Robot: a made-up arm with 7 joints.
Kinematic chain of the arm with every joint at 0, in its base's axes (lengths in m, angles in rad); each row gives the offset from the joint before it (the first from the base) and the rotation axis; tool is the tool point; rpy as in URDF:
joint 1: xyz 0 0 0.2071 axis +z
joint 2: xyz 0 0 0 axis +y
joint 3: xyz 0 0 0.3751 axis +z
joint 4: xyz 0.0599 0 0 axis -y
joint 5: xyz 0.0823 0 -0.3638 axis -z
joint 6: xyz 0 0 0 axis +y
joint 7: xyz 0.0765 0 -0.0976 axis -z
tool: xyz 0 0 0 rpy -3.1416 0 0
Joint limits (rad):
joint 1: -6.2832..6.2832
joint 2: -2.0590..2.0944
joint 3: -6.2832..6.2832
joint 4: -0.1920..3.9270
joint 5: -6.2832..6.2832
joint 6: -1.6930..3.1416
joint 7: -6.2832..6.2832
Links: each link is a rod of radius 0.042 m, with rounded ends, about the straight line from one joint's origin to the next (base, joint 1, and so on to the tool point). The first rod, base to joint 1, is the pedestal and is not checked.
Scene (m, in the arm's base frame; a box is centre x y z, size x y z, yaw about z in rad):
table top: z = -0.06
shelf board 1: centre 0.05 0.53 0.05 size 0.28 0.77 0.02 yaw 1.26
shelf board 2: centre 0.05 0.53 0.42 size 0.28 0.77 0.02 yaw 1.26
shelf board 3: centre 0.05 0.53 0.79 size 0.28 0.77 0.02 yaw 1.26
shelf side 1: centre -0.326 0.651 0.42 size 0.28 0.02 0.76 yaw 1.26
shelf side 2: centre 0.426 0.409 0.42 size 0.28 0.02 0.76 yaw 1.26
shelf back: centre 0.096 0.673 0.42 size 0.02 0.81 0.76 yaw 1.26
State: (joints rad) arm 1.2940 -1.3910 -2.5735 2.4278 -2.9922 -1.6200 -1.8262
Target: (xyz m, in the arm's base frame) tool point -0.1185 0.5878 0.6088
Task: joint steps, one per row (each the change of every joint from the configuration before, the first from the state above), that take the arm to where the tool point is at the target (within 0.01 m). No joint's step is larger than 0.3 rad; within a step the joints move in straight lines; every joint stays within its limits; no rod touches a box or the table.
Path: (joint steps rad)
1: 0.0981 0.2920 0.0524 0.2499 0.2611 -0.0122 0.0000
2: 0.0982 0.2919 0.0525 0.2498 0.2610 -0.0121 0.0000
3: 0.0981 0.2920 0.0524 0.2499 0.2611 -0.0122 0.0000
4: 0.0982 0.2920 0.0524 0.2499 0.2610 -0.0122 0.0000
5: 0.0981 0.2920 0.0524 0.2498 0.2611 -0.0121 0.0000
6: 0.0982 0.2919 0.0525 0.2499 0.2610 -0.0122 0.0000
7: 0.0034 0.1204 -0.0101 -0.1378 -0.2405 0.1215 0.0000
8: 0.0034 0.1204 -0.0101 -0.1377 -0.2406 0.1214 0.0000
9: 0.0035 0.1203 -0.0101 -0.1378 -0.2406 0.1215 0.0000
10: 0.0034 0.1204 -0.0101 -0.1378 -0.2406 0.1214 0.0000
11: 0.0034 0.1203 -0.0101 -0.1377 -0.2406 0.1215 0.0000

